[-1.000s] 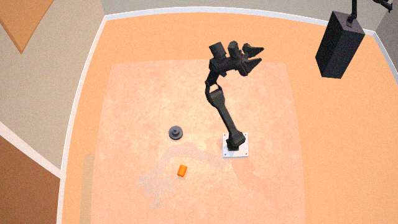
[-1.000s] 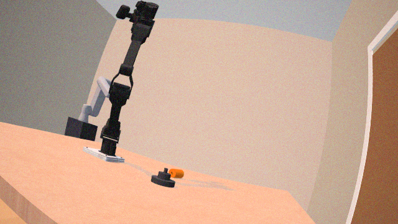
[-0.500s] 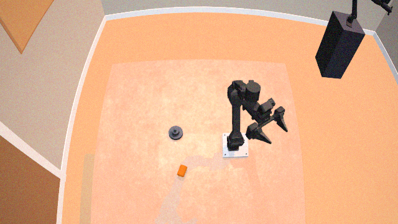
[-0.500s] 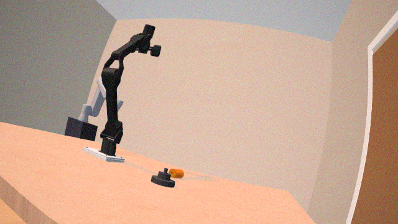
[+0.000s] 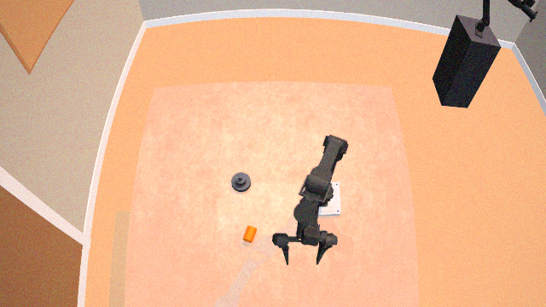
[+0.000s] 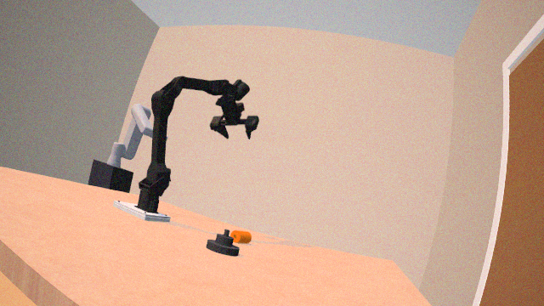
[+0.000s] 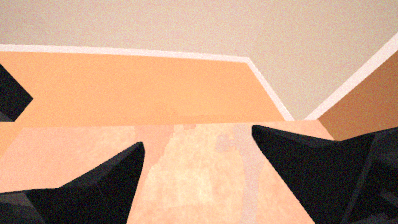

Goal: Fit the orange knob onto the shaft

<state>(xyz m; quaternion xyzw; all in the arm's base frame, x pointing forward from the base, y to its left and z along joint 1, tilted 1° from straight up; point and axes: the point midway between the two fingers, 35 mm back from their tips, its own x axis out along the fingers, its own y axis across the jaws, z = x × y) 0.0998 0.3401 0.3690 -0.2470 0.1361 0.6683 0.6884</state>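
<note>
Now: the orange knob 18 cm ahead of my gripper tip, 22 cm to the right of it and 35 cm below it. Also, from my gripper tip: round dark pedestal (23 cm ahead, 46 cm to the right, 34 cm below).
</note>
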